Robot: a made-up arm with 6 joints.
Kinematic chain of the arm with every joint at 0, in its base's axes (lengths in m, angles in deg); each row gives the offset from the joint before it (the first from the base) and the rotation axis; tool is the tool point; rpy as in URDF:
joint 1: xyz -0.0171 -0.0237 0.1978 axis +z
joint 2: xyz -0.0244 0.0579 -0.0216 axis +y
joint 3: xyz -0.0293 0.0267 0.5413 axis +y
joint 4: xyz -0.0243 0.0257 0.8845 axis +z
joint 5: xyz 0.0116 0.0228 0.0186 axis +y
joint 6: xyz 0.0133 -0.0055 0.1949 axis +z
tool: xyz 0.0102 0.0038 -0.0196 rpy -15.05 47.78 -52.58
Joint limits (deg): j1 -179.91..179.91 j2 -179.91..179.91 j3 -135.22..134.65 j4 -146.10..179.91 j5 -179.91..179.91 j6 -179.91..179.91
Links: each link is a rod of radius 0.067 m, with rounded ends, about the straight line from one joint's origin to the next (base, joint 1, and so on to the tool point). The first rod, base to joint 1, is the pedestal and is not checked.
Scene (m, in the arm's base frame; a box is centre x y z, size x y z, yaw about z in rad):
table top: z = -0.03
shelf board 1: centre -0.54 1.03 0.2 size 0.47 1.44 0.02 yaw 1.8
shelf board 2: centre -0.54 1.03 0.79 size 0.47 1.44 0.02 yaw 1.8
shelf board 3: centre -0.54 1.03 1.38 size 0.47 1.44 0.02 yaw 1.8
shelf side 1: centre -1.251 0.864 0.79 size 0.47 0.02 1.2 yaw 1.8
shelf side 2: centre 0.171 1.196 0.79 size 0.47 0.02 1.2 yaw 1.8
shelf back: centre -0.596 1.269 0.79 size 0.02 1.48 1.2 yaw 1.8
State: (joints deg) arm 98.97 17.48 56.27 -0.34 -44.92 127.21
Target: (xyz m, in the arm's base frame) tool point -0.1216 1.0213 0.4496
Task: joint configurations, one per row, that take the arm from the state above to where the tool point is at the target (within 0.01 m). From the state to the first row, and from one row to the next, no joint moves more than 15 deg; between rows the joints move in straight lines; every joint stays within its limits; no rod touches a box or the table.
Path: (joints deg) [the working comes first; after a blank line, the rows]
Joints at the target: 88.55 10.58 102.29 1.19 -49.45 127.59
Straight joint move there: touches shelf board 2.

1: 98.40 6.06 67.72 0.27 -49.20 127.42
2: 97.83 -5.36 79.16 0.89 -53.48 127.64
3: 97.26 -16.79 90.61 1.50 -57.76 127.85
4: 92.60 -17.06 105.29 5.85 -71.42 128.63
5: 87.95 -17.33 119.97 10.21 -85.08 129.40
6: 83.29 -17.60 134.65 14.56 -98.74 130.18
7: 84.61 -10.56 126.56 11.22 -86.42 129.53
8: 85.92 -3.51 118.47 7.88 -74.10 128.89
9: 87.24 3.54 110.38 4.54 -61.77 128.24
10: 88.55 10.58 102.29 1.19 -49.45 127.59

